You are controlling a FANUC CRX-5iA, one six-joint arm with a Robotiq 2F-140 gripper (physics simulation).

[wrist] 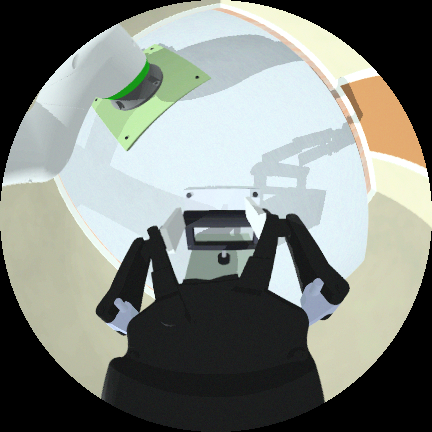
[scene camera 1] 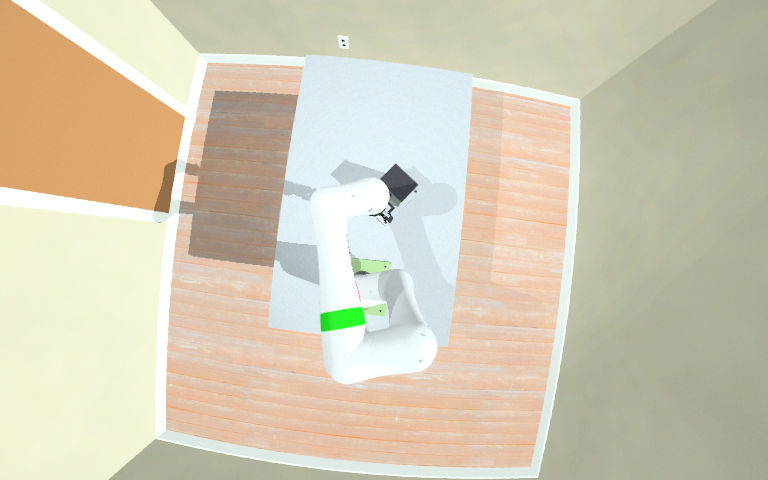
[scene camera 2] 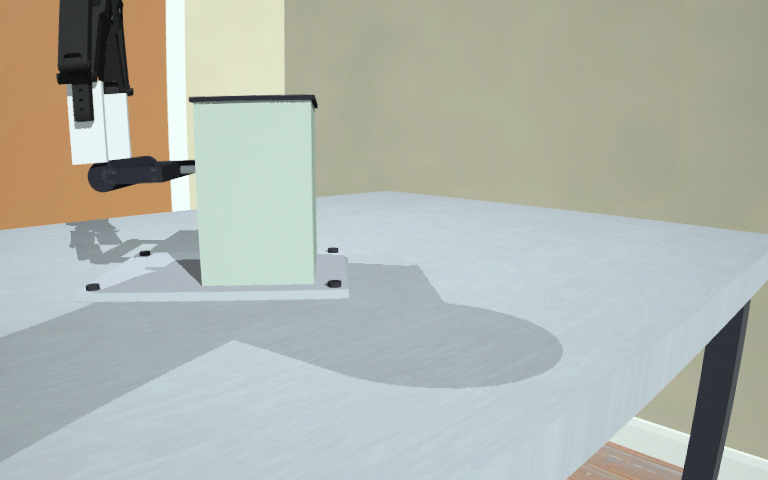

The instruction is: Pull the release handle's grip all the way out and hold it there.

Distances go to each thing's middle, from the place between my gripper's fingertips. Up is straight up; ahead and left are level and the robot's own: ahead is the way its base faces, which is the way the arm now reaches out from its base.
Labels:
I see my gripper 110 mm short of the bolted base plate point(wrist: 196, 198), 110 mm above it and 40 mm to the left of it.

